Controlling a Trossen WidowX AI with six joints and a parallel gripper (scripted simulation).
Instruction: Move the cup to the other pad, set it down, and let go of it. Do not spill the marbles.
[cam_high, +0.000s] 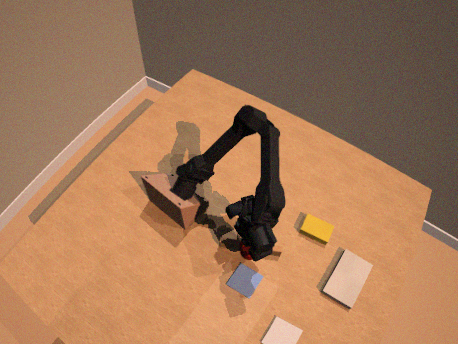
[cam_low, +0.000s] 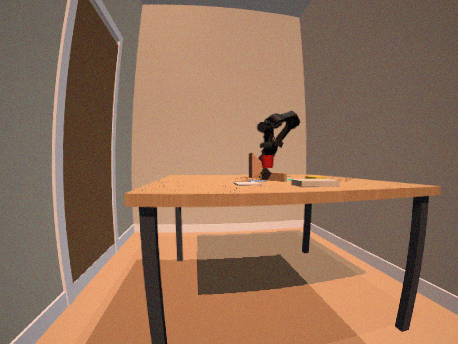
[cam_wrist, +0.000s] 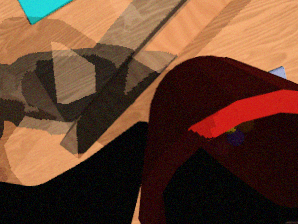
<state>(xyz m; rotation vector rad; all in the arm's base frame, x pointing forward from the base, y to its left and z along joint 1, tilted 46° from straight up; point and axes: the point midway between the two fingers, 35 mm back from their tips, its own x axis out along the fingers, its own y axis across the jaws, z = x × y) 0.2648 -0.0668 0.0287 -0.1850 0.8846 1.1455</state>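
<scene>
My gripper tip is 3 cm past the teal pad, 13 cm to the right of it and 12 cm above it. From my gripper tip the other things lie so: red cup (3 cm ahead, 2 cm to the right); then low wooden bar (1 cm ahead, 2 cm to the left, 9 cm below); then light blue pad (6 cm ahead, 9 cm to the right, 12 cm below).
</scene>
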